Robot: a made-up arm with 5 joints.
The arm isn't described. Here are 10 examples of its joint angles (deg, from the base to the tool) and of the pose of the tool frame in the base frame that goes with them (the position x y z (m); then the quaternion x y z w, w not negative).
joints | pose
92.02 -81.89 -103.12 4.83 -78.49 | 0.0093 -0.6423 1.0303 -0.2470 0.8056 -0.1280 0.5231
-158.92 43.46 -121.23 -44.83 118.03 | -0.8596 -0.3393 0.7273 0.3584 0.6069 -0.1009 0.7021
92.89 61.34 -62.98 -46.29 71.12 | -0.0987 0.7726 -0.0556 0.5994 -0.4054 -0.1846 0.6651
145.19 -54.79 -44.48 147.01 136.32 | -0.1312 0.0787 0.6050 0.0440 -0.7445 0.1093 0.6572
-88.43 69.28 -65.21 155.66 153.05 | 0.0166 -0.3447 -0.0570 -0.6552 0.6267 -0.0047 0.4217
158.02 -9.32 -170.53 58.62 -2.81 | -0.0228 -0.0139 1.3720 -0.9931 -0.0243 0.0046 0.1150
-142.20 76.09 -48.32 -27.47 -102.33 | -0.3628 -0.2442 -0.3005 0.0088 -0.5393 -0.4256 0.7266
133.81 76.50 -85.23 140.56 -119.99 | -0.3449 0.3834 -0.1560 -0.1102 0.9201 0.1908 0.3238
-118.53 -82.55 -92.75 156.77 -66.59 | 0.1822 0.3589 0.8161 -0.1837 -0.5475 -0.4127 0.7044
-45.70 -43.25 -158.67 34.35 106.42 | -0.4114 0.4931 1.2447 -0.4982 0.6682 0.1813 0.5219
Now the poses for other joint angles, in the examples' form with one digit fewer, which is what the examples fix.
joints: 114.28 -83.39 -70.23 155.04 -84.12
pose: 0.086 -0.194 0.761 0.463 0.277 0.842 0.023
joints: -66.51 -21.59 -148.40 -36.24 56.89
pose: -0.060 0.271 1.301 -0.159 0.725 -0.407 0.532
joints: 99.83 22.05 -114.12 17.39 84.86
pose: -0.211 0.908 0.875 0.701 -0.265 -0.343 0.566
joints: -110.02 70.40 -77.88 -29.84 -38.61
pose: -0.255 -0.717 -0.173 -0.375 -0.611 -0.403 0.569
